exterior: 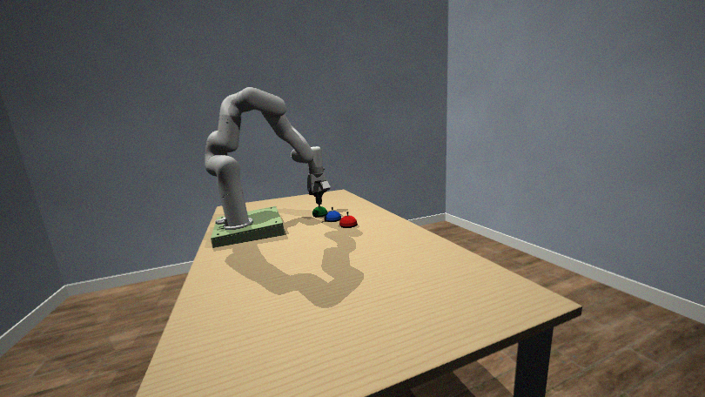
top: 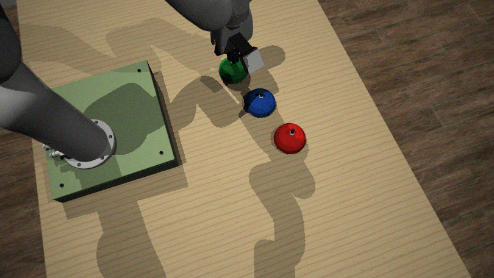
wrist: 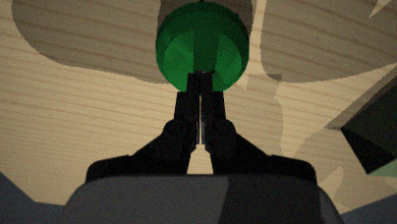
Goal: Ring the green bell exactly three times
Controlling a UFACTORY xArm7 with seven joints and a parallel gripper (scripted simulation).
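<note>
Now: the green bell 4 cm below my hand. The rest, counted from my hand: red bell: 8 cm ahead, 25 cm to the right, 4 cm below; blue bell: 4 cm ahead, 12 cm to the right, 4 cm below.
</note>
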